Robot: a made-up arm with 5 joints. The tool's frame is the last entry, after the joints.
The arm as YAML. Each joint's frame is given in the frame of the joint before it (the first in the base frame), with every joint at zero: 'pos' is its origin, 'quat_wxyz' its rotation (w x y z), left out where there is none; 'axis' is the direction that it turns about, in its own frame. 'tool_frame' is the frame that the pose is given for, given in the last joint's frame.
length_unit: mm
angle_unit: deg
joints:
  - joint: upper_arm
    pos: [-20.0, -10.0, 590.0]
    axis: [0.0, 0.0, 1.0]
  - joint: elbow
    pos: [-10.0, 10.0, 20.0]
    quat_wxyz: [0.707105, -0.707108, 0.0, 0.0]
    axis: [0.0, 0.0, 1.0]
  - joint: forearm
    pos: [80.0, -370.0, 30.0]
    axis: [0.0, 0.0, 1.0]
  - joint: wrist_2
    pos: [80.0, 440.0, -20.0]
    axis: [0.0, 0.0, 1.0]
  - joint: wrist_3
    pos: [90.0, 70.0, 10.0]
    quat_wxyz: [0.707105, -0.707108, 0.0, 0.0]
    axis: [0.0, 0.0, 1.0]
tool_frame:
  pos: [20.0, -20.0, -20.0]
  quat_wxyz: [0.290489, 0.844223, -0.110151, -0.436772]
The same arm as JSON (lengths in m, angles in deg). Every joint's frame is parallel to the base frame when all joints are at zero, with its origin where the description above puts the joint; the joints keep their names.
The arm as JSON. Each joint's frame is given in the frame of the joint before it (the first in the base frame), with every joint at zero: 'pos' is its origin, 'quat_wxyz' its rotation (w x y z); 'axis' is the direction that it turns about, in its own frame. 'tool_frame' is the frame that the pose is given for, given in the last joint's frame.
{
  "length_unit": "m",
  "angle_unit": "deg",
  "joints": [
    {
      "joint": "upper_arm",
      "pos": [
        -0.02,
        -0.01,
        0.59
      ],
      "quat_wxyz": [
        1.0,
        0.0,
        0.0,
        0.0
      ],
      "axis": "+z"
    },
    {
      "joint": "elbow",
      "pos": [
        -0.01,
        0.01,
        0.02
      ],
      "quat_wxyz": [
        1.0,
        0.0,
        0.0,
        0.0
      ],
      "axis": "+y"
    },
    {
      "joint": "forearm",
      "pos": [
        0.08,
        0.03,
        0.37
      ],
      "quat_wxyz": [
        1.0,
        0.0,
        0.0,
        0.0
      ],
      "axis": "+y"
    },
    {
      "joint": "wrist_2",
      "pos": [
        0.08,
        -0.02,
        -0.44
      ],
      "quat_wxyz": [
        1.0,
        0.0,
        0.0,
        0.0
      ],
      "axis": "+y"
    },
    {
      "joint": "wrist_3",
      "pos": [
        0.09,
        0.01,
        -0.07
      ],
      "quat_wxyz": [
        1.0,
        0.0,
        0.0,
        0.0
      ],
      "axis": "-z"
    }
  ],
  "tool_frame": {
    "pos": [
      0.02,
      0.02,
      0.02
    ],
    "quat_wxyz": [
      0.844222,
      -0.290493,
      -0.436772,
      0.110153
    ]
  }
}

